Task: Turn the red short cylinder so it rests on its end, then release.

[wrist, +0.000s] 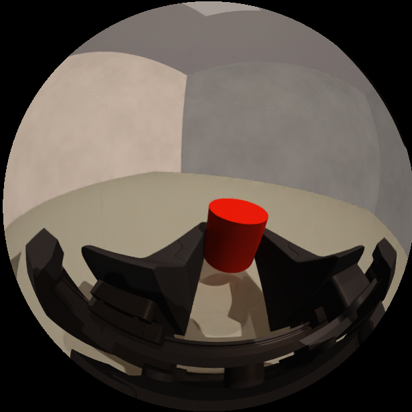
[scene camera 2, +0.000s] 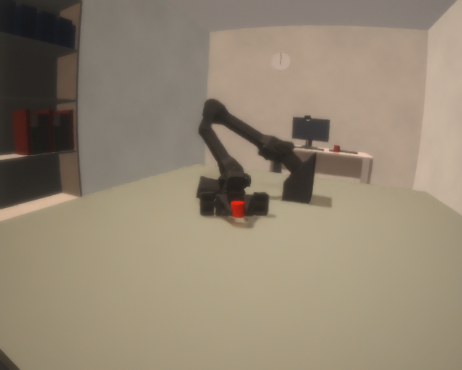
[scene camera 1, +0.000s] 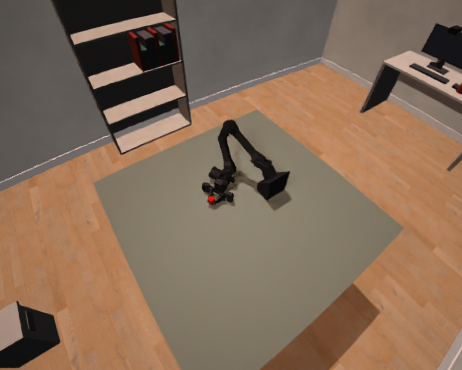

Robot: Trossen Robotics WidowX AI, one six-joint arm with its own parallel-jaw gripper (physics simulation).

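Observation:
The red short cylinder [scene camera 1: 211,200] [scene camera 2: 237,209] [wrist: 236,236] is held between the fingertips of my gripper [scene camera 1: 215,198] [scene camera 2: 236,209] [wrist: 229,228], which is shut on it. Its round end faces up, and its axis is close to upright, with a slight lean in the wrist view. In scene camera 2 it is low, close over the green-grey mat [scene camera 1: 240,280] [scene camera 2: 230,300] [wrist: 150,205], with a shadow just below it. Whether its lower end touches the mat I cannot tell. The fingers reach in nearly level from either side.
The arm's base [scene camera 1: 273,185] [scene camera 2: 300,182] stands on the mat, behind and to the right of the gripper. A bookshelf [scene camera 1: 145,134] [scene camera 2: 70,172] stands against the wall at the left. A desk [scene camera 1: 411,59] [scene camera 2: 366,170] with a monitor [scene camera 2: 311,129] stands farther back. A black and white box [scene camera 1: 40,335] is at the lower left.

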